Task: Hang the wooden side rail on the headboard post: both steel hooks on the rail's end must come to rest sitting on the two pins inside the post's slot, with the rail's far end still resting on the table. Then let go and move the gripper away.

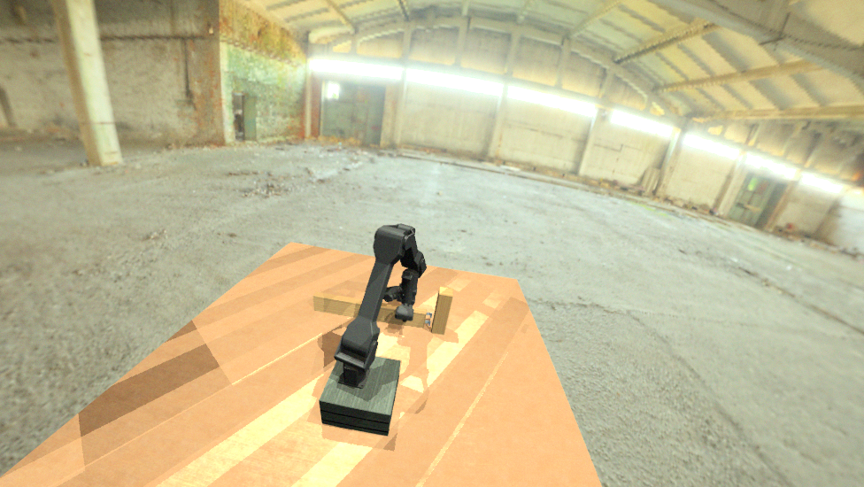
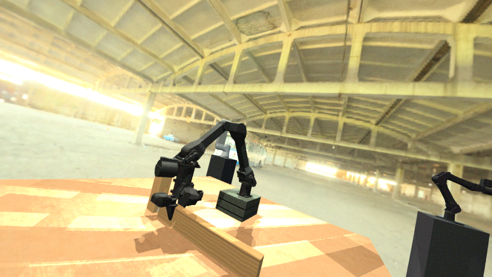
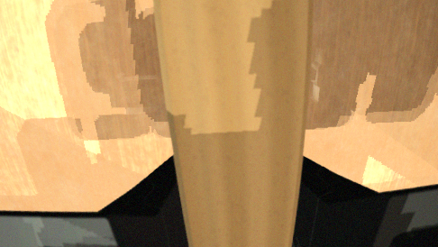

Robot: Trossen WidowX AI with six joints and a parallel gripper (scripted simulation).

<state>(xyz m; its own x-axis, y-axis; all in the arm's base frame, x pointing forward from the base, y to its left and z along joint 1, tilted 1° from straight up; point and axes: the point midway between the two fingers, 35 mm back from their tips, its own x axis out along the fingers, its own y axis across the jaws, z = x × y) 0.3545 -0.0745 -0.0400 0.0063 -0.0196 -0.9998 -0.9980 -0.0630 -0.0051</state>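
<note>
Now: gripper tip 130 mm to the left of the upright headboard post and 70 mm below it.
</note>
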